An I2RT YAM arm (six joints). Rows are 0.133 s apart.
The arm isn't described. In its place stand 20 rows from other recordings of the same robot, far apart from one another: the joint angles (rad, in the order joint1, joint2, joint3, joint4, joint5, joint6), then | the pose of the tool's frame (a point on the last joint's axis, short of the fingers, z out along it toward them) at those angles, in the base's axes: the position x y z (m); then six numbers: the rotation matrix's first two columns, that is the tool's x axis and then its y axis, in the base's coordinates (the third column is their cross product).
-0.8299, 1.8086, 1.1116, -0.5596, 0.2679, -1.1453 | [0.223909 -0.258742 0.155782 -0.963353 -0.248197 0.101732 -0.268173 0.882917 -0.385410]
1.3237, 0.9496, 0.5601, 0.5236, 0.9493, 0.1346 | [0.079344 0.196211 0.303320 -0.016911 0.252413 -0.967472 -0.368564 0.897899 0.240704]
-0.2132, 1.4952, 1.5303, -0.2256, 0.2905, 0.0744 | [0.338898 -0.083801 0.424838 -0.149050 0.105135 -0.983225 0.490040 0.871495 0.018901]
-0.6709, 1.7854, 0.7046, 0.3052, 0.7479, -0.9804 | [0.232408 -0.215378 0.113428 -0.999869 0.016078 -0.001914 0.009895 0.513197 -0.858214]
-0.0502, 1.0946, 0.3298, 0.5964, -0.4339, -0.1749 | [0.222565 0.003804 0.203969 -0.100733 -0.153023 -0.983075 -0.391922 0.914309 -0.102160]
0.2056, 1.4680, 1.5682, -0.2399, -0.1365, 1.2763 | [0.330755 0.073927 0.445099 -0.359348 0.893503 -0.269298 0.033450 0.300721 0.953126]
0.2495, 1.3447, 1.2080, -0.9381, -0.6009, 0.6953 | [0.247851 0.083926 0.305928 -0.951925 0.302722 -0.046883 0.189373 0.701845 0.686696]
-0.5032, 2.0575, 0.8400, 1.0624, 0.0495, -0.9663 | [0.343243 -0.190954 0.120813 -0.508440 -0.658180 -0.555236 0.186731 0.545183 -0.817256]
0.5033, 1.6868, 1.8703, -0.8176, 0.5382, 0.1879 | [0.328306 0.159933 0.417474 -0.519639 -0.103017 -0.848153 0.045471 0.987963 -0.147857]
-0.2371, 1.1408, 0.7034, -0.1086, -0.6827, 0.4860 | [0.242587 -0.035514 0.251273 -0.605971 0.519265 -0.602630 -0.066494 0.721846 0.688852]
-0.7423, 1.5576, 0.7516, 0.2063, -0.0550, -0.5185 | [0.237043 -0.214787 0.180422 -0.679169 -0.048473 -0.732379 0.351085 0.854808 -0.382154]
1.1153, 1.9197, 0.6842, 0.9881, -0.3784, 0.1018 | [0.142750 0.321313 0.123759 -0.207988 -0.209924 -0.955339 -0.975998 0.109019 0.188530]
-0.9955, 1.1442, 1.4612, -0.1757, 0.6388, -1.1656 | [0.105376 -0.201513 0.501668 -0.883996 0.007161 -0.467439 0.462549 -0.131644 -0.876766]
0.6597, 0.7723, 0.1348, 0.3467, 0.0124, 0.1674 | [0.133398 0.102909 0.168688 -0.323937 -0.040406 -0.945215 -0.557262 0.815528 0.156118]
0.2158, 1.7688, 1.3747, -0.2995, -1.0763, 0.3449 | [0.375302 0.114351 0.275559 -0.845596 -0.021096 -0.533407 -0.506701 0.346169 0.789570]
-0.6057, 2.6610, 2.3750, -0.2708, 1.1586, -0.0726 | [0.459070 -0.357599 0.177350 -0.496244 0.308320 -0.811592 0.833760 -0.091380 -0.544513]
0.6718, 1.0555, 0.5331, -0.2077, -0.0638, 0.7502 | [0.165907 0.134828 0.199924 -0.830712 0.208721 -0.516094 -0.125685 0.832804 0.539111]
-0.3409, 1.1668, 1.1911, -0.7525, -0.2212, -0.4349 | [0.229598 -0.073162 0.349820 -0.641249 -0.208670 -0.738415 -0.108404 0.977298 -0.182037]
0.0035, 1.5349, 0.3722, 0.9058, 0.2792, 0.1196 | [0.267531 -0.008874 0.148766 -0.220866 0.113922 -0.968628 0.291612 0.955436 0.045878]
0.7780, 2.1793, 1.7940, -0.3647, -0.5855, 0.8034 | [0.339755 0.362384 0.222970 -0.965393 -0.109116 -0.236877 -0.256618 0.559463 0.788130]
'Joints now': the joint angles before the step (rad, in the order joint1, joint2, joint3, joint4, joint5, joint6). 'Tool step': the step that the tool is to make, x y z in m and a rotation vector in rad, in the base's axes. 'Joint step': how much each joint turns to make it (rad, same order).
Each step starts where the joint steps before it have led.
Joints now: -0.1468, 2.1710, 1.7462, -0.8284, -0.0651, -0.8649
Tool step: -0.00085, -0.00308, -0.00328, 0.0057, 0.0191, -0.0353
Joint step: -0.0066, 0.0081, 0.0022, -0.0121, 0.0061, 0.0283
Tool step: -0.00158, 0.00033, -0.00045, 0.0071, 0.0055, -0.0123
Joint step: 0.0000, -0.0039, -0.0074, -0.0022, -0.0023, 0.0136
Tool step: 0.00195, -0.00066, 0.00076, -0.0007, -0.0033, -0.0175
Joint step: -0.0004, 0.0059, 0.0120, -0.0018, 0.0052, 0.0164
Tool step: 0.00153, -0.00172, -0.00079, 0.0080, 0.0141, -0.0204
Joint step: -0.0033, 0.0136, 0.0206, -0.0211, -0.0006, 0.0181
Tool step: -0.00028, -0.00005, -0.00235, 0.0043, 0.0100, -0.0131
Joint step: -0.0001, 0.0047, -0.0006, -0.0045, 0.0010, 0.0132
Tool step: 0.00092, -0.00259, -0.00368, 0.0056, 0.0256, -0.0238
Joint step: -0.0050, 0.0187, 0.0187, -0.0251, 0.0034, 0.0185
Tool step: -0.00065, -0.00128, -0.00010, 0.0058, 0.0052, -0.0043
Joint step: -0.0034, 0.0008, 0.0015, -0.0067, -0.0045, 0.0021
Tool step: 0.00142, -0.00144, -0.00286, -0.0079, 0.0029, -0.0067
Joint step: -0.0019, 0.0096, 0.0046, 0.0037, 0.0092, 0.0027
